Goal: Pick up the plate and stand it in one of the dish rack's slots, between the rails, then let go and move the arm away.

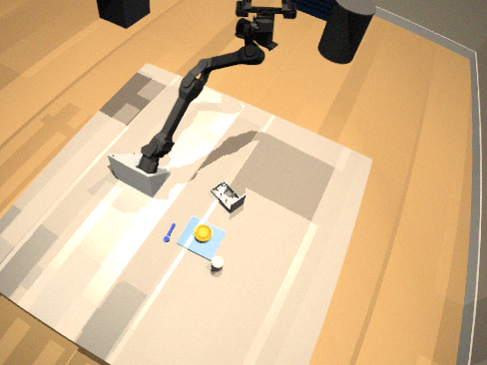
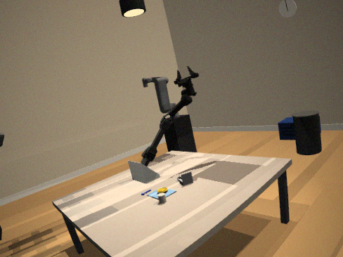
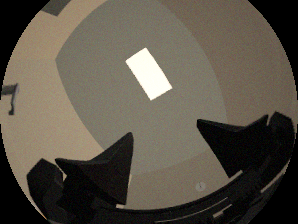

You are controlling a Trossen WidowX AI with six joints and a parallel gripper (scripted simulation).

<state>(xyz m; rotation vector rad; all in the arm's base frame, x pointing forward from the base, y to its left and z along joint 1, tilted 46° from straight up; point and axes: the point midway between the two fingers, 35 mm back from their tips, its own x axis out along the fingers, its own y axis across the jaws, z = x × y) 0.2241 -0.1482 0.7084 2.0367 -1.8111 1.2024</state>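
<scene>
Now: the yellow plate 75 cm below my gripper tip, 47 cm to the right of it and 11 cm ahead of it. Also, from my gripper tip: white cup (74 cm below, 54 cm to the right, 23 cm ahead); light blue mat (76 cm below, 48 cm to the right, 12 cm ahead); grey dish rack (74 cm below, 27 cm to the right, 11 cm ahead).
</scene>
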